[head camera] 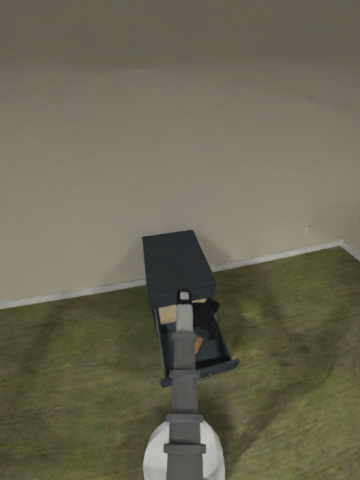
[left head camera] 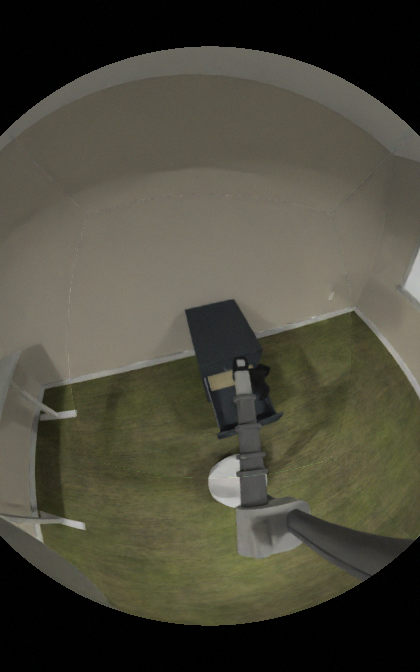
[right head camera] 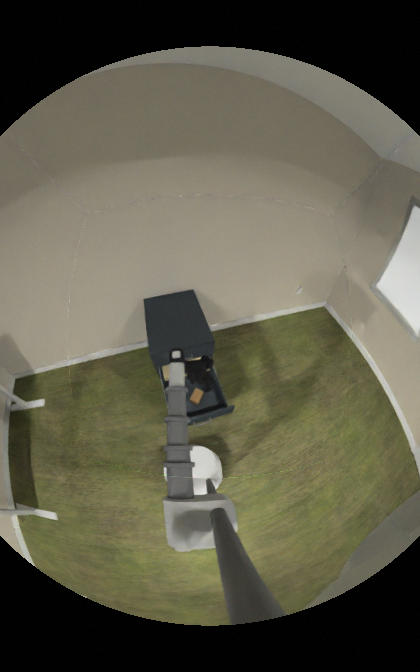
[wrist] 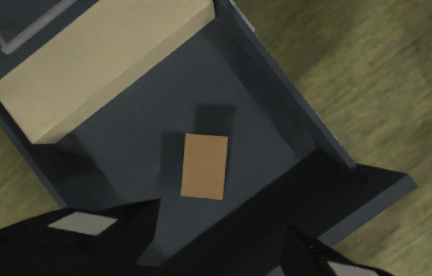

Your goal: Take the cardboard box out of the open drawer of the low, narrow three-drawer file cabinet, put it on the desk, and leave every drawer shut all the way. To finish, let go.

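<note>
The dark file cabinet [head camera: 175, 260] [left head camera: 222, 327] [right head camera: 177, 320] stands against the wall. Its open drawer [head camera: 222, 367] [left head camera: 227, 431] [right head camera: 212, 414] [wrist: 260, 150] sticks out below a shut drawer front, whose handle [wrist: 40, 25] shows in the wrist view. The small orange-brown cardboard box [head camera: 198, 345] [right head camera: 196, 396] [wrist: 204, 166] lies on the drawer floor, turned relative to the drawer walls; the arm hides it in the left head view. My gripper [head camera: 209, 327] [right head camera: 204, 380] [wrist: 219, 230] is open and empty above the drawer, its fingers apart from the box.
A long cream block [head camera: 167, 314] [left head camera: 221, 381] [right head camera: 166, 372] [wrist: 110, 55] lies across the back of the drawer. White legs [left head camera: 65, 415] [right head camera: 32, 404], seemingly the desk's, stand at the far left. My arm [head camera: 184, 395] [left head camera: 248, 440] [right head camera: 177, 430] reaches over the drawer front.
</note>
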